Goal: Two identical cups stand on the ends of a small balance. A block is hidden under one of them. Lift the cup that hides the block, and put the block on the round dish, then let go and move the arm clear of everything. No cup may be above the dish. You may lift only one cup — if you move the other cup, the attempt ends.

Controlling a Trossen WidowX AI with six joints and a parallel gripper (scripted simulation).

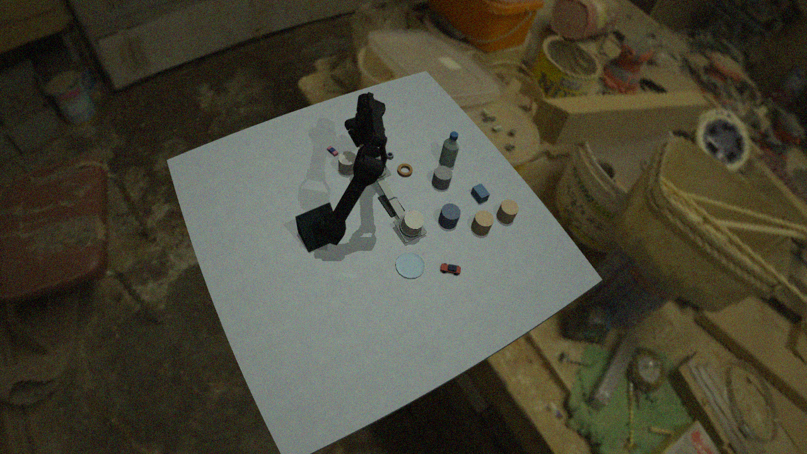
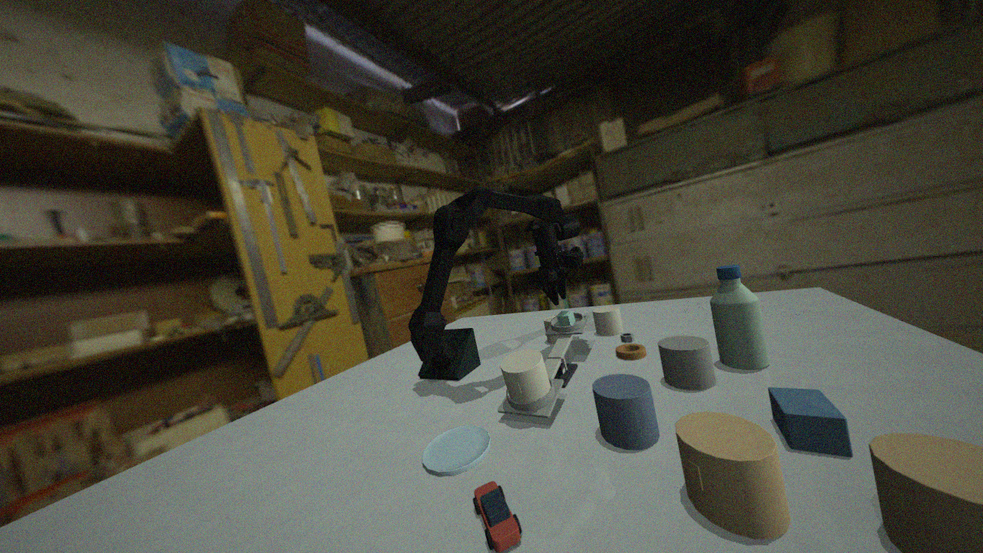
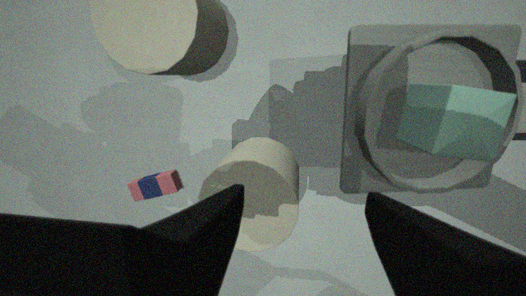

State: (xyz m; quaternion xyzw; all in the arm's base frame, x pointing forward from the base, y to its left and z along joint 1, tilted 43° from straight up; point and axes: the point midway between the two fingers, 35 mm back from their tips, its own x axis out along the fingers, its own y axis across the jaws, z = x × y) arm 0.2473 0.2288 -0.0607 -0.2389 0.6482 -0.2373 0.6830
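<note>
My gripper tip is 30 mm short of the teal block, 70 mm to the left of it and 30 mm above it. Round my gripper tip: grey cylinder (250 mm ahead, 160 mm to the right, 80 mm below); ring (160 mm ahead, 70 mm to the right, 110 mm below); blue cylinder (200 mm ahead, 360 mm to the right, 80 mm below).
</note>
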